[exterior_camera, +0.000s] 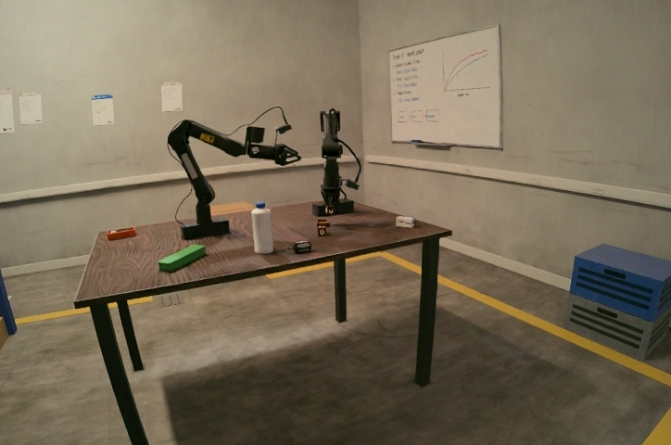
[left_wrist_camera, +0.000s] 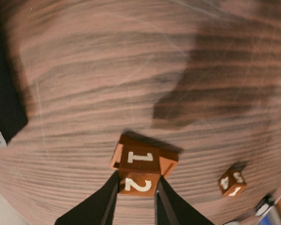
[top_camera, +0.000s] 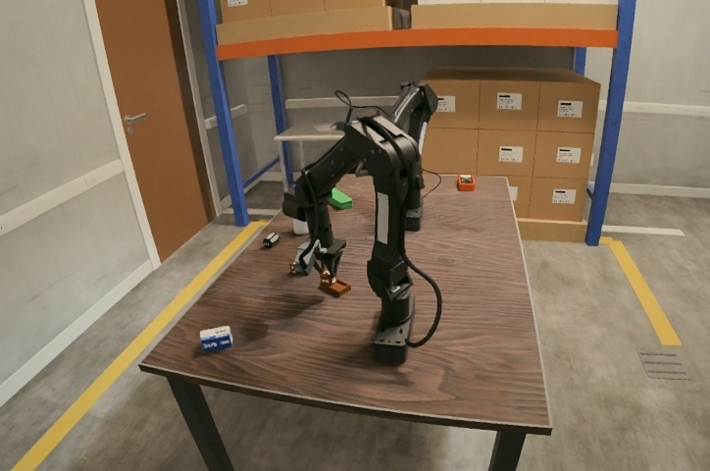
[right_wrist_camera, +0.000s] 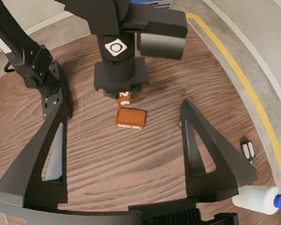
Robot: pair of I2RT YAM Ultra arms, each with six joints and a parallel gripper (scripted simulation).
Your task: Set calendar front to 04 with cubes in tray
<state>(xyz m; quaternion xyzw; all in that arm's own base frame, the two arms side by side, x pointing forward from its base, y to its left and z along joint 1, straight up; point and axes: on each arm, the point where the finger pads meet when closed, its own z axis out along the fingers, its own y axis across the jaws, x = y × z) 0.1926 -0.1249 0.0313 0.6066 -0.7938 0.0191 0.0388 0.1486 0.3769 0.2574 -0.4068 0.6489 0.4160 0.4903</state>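
The brown calendar tray lies 6 cm below my left hand and 4 cm to the right of it. The rest, counted from my left hand: black item 29 cm to the right, 27 cm ahead, 6 cm below.
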